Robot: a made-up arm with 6 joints. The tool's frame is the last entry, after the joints.
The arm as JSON. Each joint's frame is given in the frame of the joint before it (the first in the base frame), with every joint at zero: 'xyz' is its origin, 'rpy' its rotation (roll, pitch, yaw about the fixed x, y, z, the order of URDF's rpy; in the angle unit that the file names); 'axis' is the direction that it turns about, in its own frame. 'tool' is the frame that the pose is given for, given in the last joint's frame.
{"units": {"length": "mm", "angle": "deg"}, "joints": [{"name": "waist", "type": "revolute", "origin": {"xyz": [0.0, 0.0, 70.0], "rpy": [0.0, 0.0, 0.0]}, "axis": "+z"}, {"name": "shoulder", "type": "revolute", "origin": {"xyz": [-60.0, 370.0, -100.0], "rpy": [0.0, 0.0, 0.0]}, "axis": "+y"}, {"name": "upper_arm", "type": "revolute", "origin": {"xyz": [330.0, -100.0, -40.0], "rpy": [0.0, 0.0, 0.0]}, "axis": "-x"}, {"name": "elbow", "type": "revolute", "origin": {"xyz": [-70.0, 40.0, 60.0], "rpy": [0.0, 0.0, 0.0]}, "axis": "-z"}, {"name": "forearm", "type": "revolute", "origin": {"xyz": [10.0, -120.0, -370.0], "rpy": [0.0, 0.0, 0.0]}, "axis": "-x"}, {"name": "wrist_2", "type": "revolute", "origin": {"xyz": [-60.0, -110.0, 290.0], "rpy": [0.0, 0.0, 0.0]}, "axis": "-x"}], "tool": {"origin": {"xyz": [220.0, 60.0, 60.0], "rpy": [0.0, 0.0, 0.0]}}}
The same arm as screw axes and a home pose.
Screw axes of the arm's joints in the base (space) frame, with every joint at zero. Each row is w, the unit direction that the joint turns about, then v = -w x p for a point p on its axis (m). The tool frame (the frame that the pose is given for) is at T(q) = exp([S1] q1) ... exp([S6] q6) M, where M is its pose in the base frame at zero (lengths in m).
S1 = (0, 0, 1, 0, 0, 0)
S2 = (0, 1, 0, 0.03, 0, -0.06)
S3 = (-1, 0, 0, 0, 0.07, 0.27)
S4 = (0, 0, -1, -0.31, 0.2, 0)
S5 = (-1, 0, 0, 0, 0.38, 0.19)
S6 = (-1, 0, 0, 0, 0.09, 0.08)
M: xyz 0.37 0.14 -0.03 (m) rpy 0 0 0 (deg, as in URDF)

